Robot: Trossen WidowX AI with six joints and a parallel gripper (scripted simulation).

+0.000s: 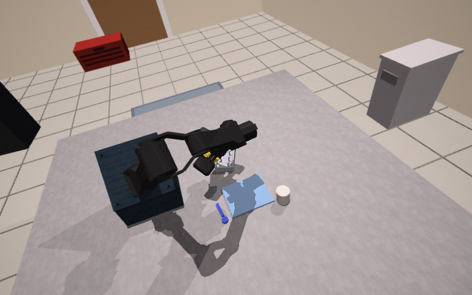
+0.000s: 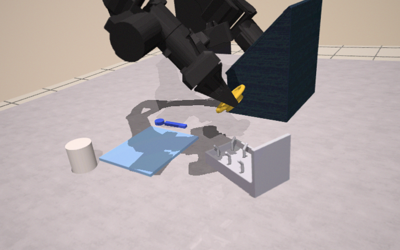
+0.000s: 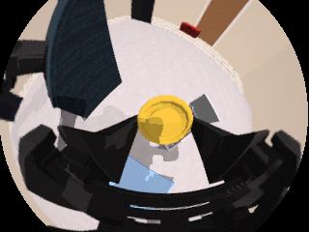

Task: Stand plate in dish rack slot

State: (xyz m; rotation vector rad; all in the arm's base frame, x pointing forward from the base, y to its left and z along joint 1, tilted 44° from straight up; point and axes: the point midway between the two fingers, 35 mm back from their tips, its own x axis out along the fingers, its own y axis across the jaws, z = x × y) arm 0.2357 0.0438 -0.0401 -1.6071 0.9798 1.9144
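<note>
Right now the dish rack is 5 cm ahead of my gripper tip, 5 cm to the left of it and 7 cm below it. The rest, counted from my gripper tip: yellow plate: right at my gripper tip; blue spoon: 2 cm behind, 20 cm to the right, 9 cm below; light blue mat: 8 cm ahead, 15 cm to the right, 9 cm below.
</note>
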